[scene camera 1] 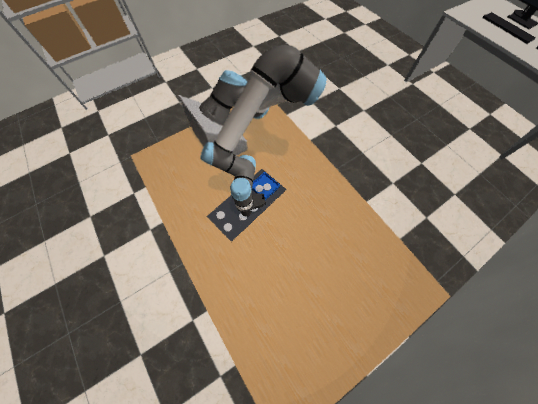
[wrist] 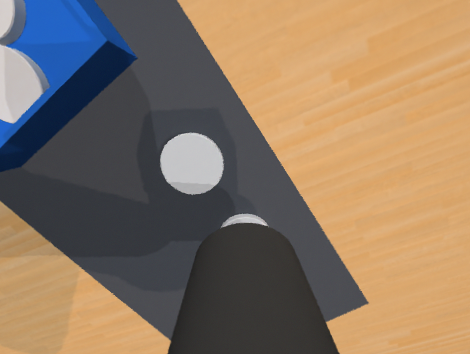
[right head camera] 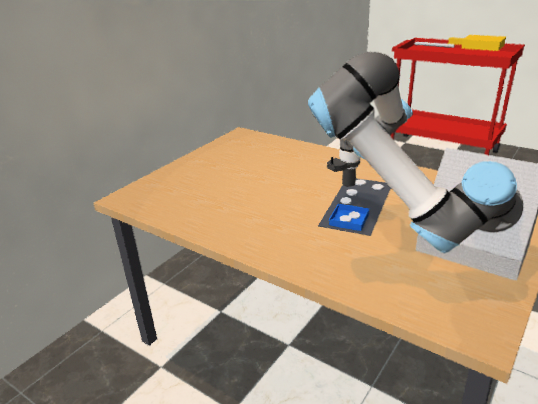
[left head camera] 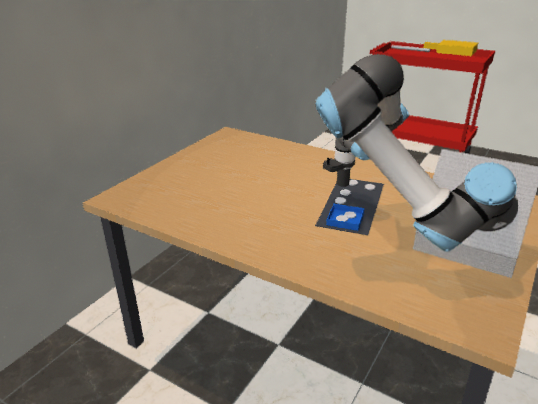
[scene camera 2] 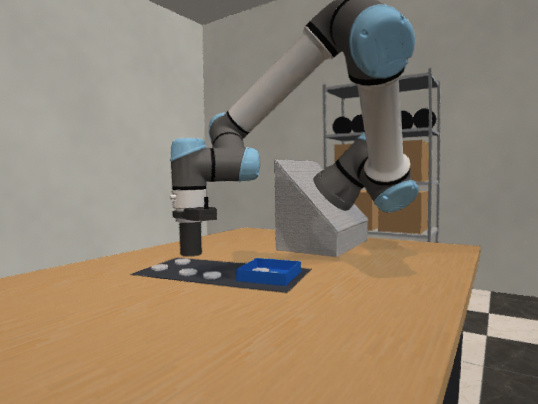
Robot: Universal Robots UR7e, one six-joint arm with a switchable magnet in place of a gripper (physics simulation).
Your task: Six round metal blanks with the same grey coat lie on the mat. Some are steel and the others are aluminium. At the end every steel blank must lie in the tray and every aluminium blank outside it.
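My magnet gripper (left head camera: 343, 185) (right head camera: 349, 185) (scene camera 2: 190, 254) (wrist: 245, 227) is a dark upright cylinder with nothing on its tip; it hangs a little above the mat (left head camera: 370, 205) (right head camera: 377, 205) (scene camera 2: 295, 282) (wrist: 270, 200). Four pale round blanks lie on the mat outside the tray: one blank (scene camera 2: 212, 275) (wrist: 192, 163) nearest the tray, a second blank (scene camera 2: 188, 272), a third blank (scene camera 2: 182, 261) and a fourth blank (scene camera 2: 159, 267). In the wrist view the tip partly hides a blank (wrist: 245, 219). Two blanks (left head camera: 342, 218) (left head camera: 350, 214) lie in the blue tray (left head camera: 342, 225) (scene camera 2: 260, 279), touching or overlapping.
The tray stands at one end of the mat. The grey angled arm base (scene camera 2: 305, 225) stands on the wooden table (left head camera: 225, 225) beyond the tray. A red cart (left head camera: 435, 60) and a shelf unit (scene camera 2: 431, 150) stand away from the table.
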